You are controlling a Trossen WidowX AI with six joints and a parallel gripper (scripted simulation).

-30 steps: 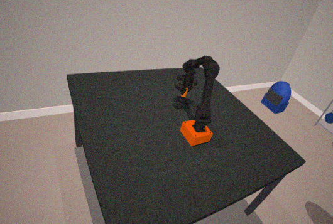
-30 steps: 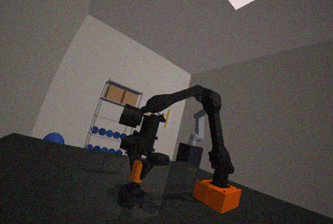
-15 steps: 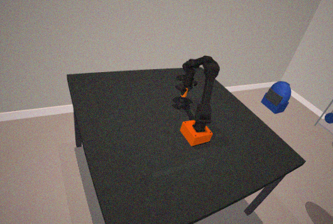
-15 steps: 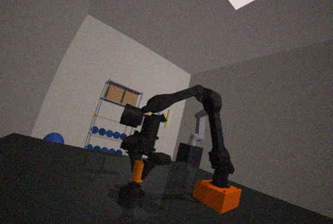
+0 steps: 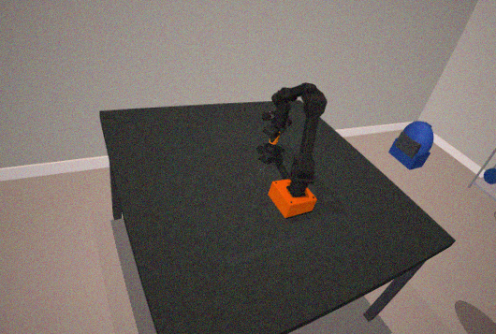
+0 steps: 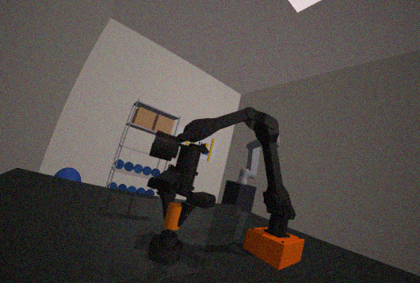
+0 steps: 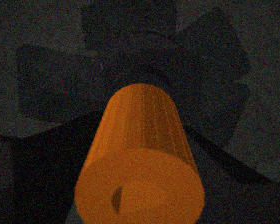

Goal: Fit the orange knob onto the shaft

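The orange knob lies 20 mm above my gripper tip. Round my gripper tip: round pedestal 40 mm below.
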